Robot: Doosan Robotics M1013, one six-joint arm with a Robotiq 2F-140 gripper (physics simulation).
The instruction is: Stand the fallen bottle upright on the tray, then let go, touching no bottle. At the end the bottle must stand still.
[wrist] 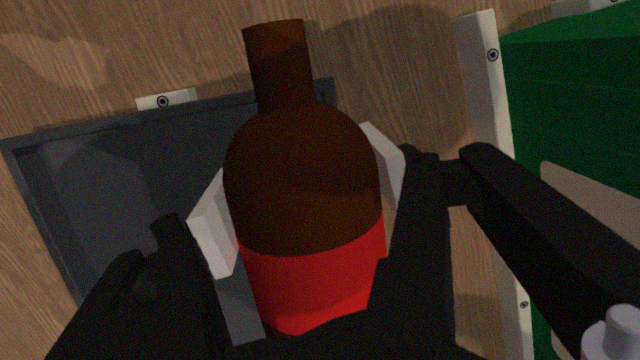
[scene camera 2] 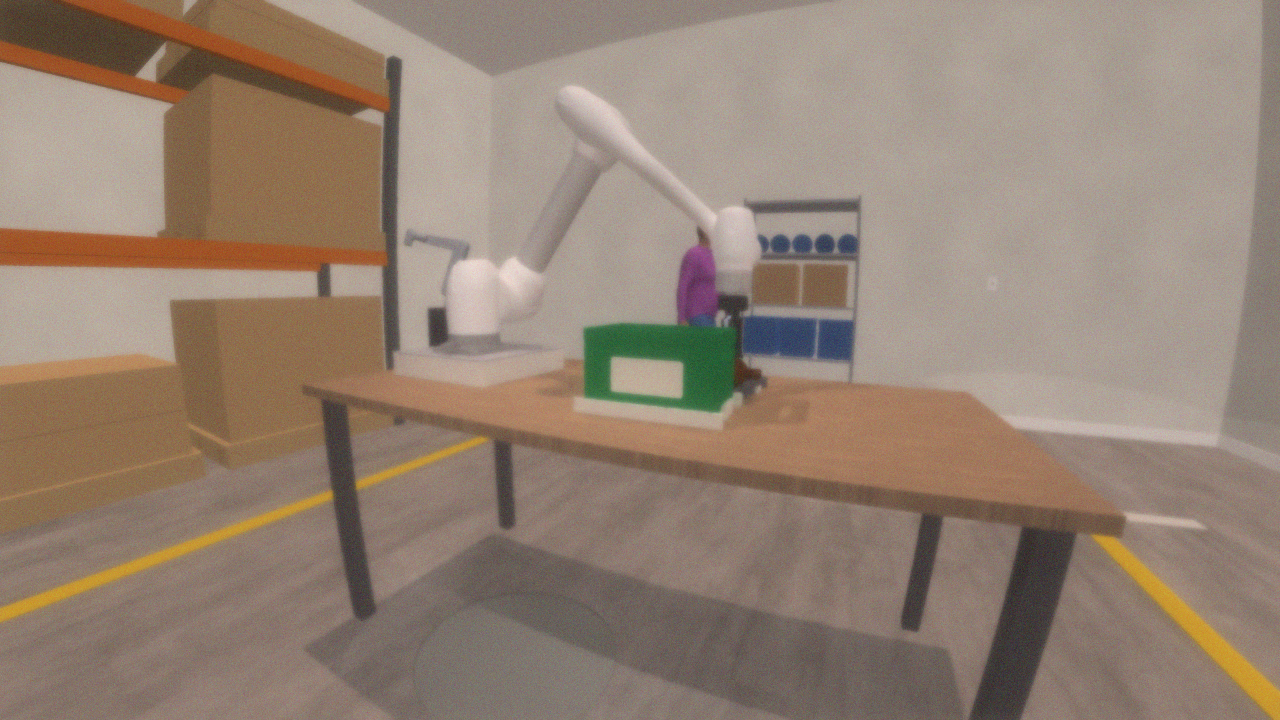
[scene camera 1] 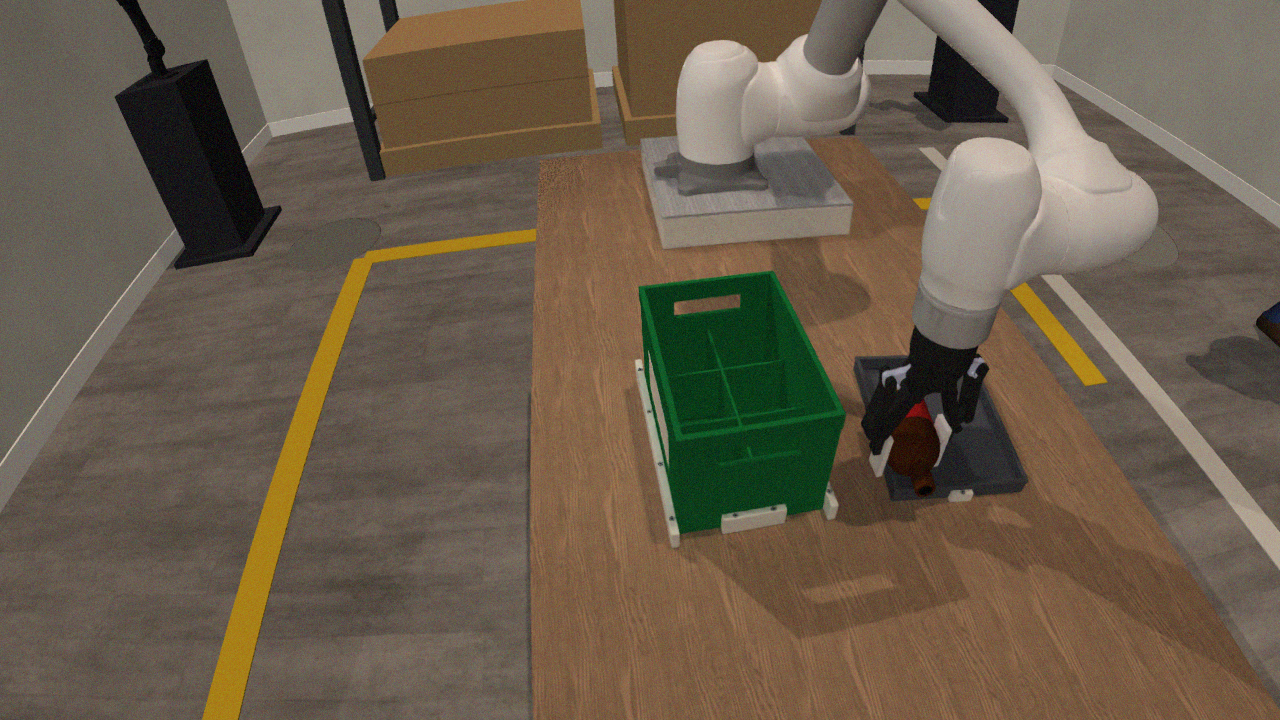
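Pixels of known places: arm's base, origin of the base link: (scene camera 2: 474, 351) (scene camera 1: 716, 173).
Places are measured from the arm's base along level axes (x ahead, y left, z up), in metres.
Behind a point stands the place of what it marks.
Note:
The brown bottle (scene camera 1: 914, 445) {x 0.773, y 0.098, z 0.015 m} (scene camera 2: 744, 372) {x 0.786, y 0.091, z -0.010 m} (wrist: 300, 170) {x 0.768, y 0.107, z 0.019 m} with a red label lies on its side, not upright, at the crate side of the dark grey tray (scene camera 1: 984, 438) {x 0.719, y 0.256, z -0.066 m} (scene camera 2: 760, 385) {x 0.811, y 0.184, z -0.056 m} (wrist: 175, 165) {x 0.768, y 0.188, z -0.067 m}. Its neck points to the tray's front edge in scene camera 1 and overlaps the rim in the wrist view. My gripper (scene camera 1: 911, 447) {x 0.746, y 0.112, z -0.054 m} (wrist: 301, 167) {x 0.746, y 0.112, z -0.054 m} points down and is shut on the bottle, one pale pad on each side of the body near the shoulder. The bottle's base is hidden behind the fingers. Whether its underside touches the tray I cannot tell.
A green crate (scene camera 1: 760, 447) {x 0.696, y -0.076, z -0.041 m} (scene camera 2: 660, 362) {x 0.685, y -0.202, z 0.044 m} (wrist: 575, 100) {x 0.759, y -0.014, z 0.006 m} with dividers stands close beside the tray, held by white blocks on the wooden table (scene camera 1: 626, 608) {x 0.885, y -0.270, z -0.072 m} (scene camera 2: 877, 447) {x 1.084, y -0.197, z -0.072 m}. The robot's base plate (scene camera 1: 756, 223) {x 0.163, y 0.047, z -0.031 m} (scene camera 2: 478, 367) {x 0.150, y -0.135, z -0.019 m} is behind. A person (scene camera 2: 696, 282) stands beyond the table.

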